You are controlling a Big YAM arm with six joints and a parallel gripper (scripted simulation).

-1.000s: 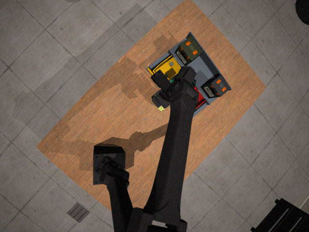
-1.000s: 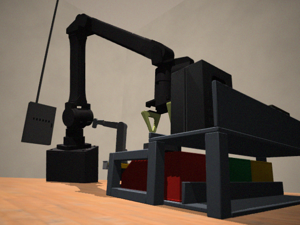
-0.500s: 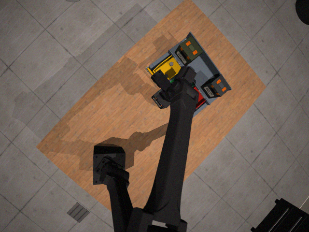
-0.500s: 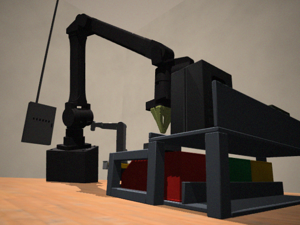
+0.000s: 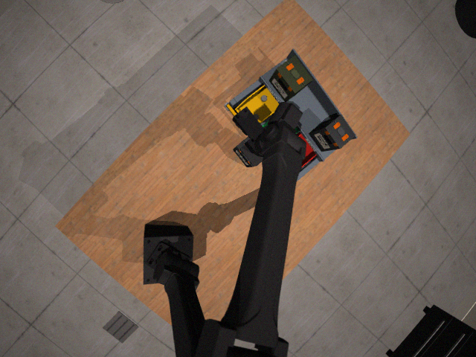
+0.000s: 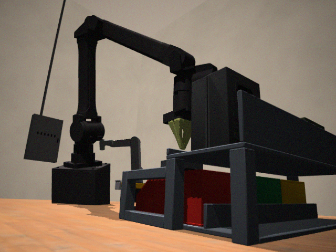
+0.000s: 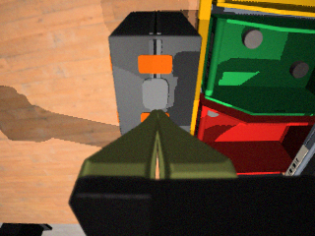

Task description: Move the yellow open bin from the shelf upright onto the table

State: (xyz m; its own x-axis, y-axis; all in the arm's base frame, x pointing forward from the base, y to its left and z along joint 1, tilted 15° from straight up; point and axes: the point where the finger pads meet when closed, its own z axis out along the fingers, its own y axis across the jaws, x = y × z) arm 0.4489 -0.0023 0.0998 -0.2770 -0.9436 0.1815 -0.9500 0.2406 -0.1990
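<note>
My hand is 11 cm above the thin yellow rod, 4 cm short of it and 2 cm to the left of it. The rest, counted from my hand: red bin (15 cm to the right, 13 cm below, 11 cm ahead); green bin (14 cm ahead, 13 cm below, 5 cm to the right); yellow open bin (17 cm ahead, 13 cm below, 6 cm to the left).
</note>
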